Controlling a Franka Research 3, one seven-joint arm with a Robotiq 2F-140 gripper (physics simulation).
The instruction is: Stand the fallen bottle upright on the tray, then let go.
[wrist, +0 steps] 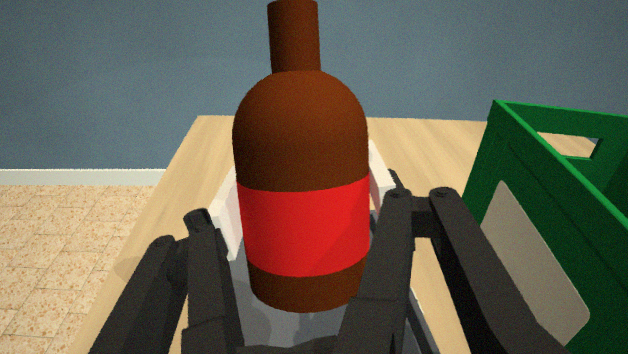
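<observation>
The brown bottle (301,130) with a red label stands close to upright in the middle of the wrist view, neck up and base down. My gripper (304,171) is shut on the bottle, with its white finger pads on either side at the label and the lower shoulder. The grey tray (287,327) shows below and around the bottle's base, with shadows on it. Whether the base touches the tray cannot be told from this view. The dark finger links hide parts of the tray and the bottle's lower right edge.
A green crate (550,200) with a grey-beige panel on its side and a handle opening stands on the right. The wooden table (425,145) reaches back towards a blue-grey wall (125,75). The table's left edge borders the tiled floor (50,250).
</observation>
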